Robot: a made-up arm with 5 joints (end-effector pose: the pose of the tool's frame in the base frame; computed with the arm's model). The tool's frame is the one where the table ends.
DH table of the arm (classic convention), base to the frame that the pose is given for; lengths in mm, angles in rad. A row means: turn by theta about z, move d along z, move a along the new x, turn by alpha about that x. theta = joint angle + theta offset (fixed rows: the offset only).
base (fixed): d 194.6, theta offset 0, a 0, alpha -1.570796
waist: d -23, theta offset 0, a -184.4, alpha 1.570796
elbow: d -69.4, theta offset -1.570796, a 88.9, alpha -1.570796
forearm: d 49.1, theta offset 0, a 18.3, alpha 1.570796
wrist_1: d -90, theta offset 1.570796, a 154.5, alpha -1.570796
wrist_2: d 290.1, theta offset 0, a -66.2, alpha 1.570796
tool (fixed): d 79.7, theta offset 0, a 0, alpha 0
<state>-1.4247 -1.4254 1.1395 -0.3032 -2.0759</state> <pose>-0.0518 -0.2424 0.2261 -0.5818 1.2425 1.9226</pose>
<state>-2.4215 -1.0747 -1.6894 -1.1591 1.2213</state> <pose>0.0340 -0.4101 0.1360 2.1085 -0.5260 -1.5904</pose>
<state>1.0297 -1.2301 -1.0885 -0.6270 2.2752</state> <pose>-0.2342 -0.4733 0.2554 0.0057 -1.3963 2.3679</pose>
Working (the frame after each row of the table, in the pose's form):
after base (fixed): 0.0000 0.0000 0.1946 -1.5708 0.0000 0.0000
after waist: -0.0950 -0.0230 0.3527 0.0000 1.0297 0.0000
after elbow: -0.1976 -0.0527 0.3887 1.2254 -1.8227 1.4994
after forearm: -0.1794 -0.1018 0.3899 -2.4422 -0.0142 -1.3715
after wrist_1: -0.1839 -0.2604 0.4723 2.1564 -1.4004 -0.0633
after wrist_2: -0.2190 -0.4061 0.2152 0.0057 -1.3963 2.3679

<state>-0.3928 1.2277 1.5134 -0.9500 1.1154</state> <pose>0.0658 0.3217 0.1365 0.4016 2.0286 0.7173</pose>
Working (the frame after each row of the table, in the pose's form):
after base (fixed): 0.0000 0.0000 0.1946 -1.5708 0.0000 0.0000
after waist: -0.1704 -0.0230 0.1240 0.0000 -0.3928 0.0000
after elbow: -0.0664 -0.0529 0.0919 -1.4658 -0.0390 -0.5651
after forearm: -0.0433 -0.0070 0.0818 0.2948 1.1091 -0.2094
after wrist_1: -0.0372 0.1054 -0.0571 -0.8106 0.4496 0.9391
after wrist_2: -0.0020 0.2954 0.1691 0.4016 2.0286 0.7173

